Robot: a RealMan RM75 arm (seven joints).
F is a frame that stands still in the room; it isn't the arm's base.
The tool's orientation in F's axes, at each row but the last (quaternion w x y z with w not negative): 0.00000, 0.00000, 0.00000, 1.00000; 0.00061, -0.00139, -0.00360, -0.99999; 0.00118, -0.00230, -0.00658, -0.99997; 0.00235, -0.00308, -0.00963, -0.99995; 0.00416, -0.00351, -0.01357, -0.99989; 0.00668, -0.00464, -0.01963, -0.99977; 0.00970, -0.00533, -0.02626, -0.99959; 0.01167, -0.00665, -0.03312, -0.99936; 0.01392, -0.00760, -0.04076, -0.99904; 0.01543, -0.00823, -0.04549, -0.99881; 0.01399, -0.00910, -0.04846, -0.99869; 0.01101, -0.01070, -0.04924, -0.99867; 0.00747, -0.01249, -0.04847, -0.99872
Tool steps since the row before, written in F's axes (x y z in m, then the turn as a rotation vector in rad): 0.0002, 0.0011, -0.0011, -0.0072, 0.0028, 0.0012; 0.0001, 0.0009, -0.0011, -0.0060, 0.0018, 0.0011; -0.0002, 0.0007, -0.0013, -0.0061, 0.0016, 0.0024; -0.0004, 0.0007, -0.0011, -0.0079, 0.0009, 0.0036; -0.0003, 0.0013, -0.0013, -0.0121, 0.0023, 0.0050; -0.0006, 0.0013, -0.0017, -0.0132, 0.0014, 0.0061; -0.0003, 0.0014, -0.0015, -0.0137, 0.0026, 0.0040; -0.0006, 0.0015, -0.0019, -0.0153, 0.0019, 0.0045; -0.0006, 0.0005, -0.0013, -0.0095, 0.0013, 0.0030; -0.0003, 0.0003, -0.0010, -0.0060, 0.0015, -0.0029; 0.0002, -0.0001, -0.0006, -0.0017, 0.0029, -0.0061; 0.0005, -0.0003, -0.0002, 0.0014, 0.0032, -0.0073; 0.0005, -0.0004, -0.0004, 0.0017, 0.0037, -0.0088
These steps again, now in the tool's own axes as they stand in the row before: -0.0002, -0.0011, -0.0011, 0.0072, -0.0028, 0.0012; -0.0001, -0.0009, -0.0011, 0.0060, -0.0018, 0.0011; 0.0002, -0.0007, -0.0013, 0.0061, -0.0016, 0.0024; 0.0004, -0.0007, -0.0011, 0.0079, -0.0009, 0.0036; 0.0003, -0.0013, -0.0013, 0.0121, -0.0023, 0.0050; 0.0006, -0.0014, -0.0017, 0.0132, -0.0013, 0.0060; 0.0003, -0.0015, -0.0014, 0.0137, -0.0027, 0.0040; 0.0005, -0.0016, -0.0018, 0.0153, -0.0020, 0.0044; 0.0006, -0.0006, -0.0013, 0.0095, -0.0013, 0.0030; 0.0003, -0.0004, -0.0010, 0.0059, -0.0019, -0.0028; -0.0002, 0.0000, -0.0006, 0.0015, -0.0035, -0.0058; -0.0005, 0.0003, -0.0002, -0.0016, -0.0039, -0.0069; -0.0005, 0.0004, -0.0004, -0.0020, -0.0045, -0.0084
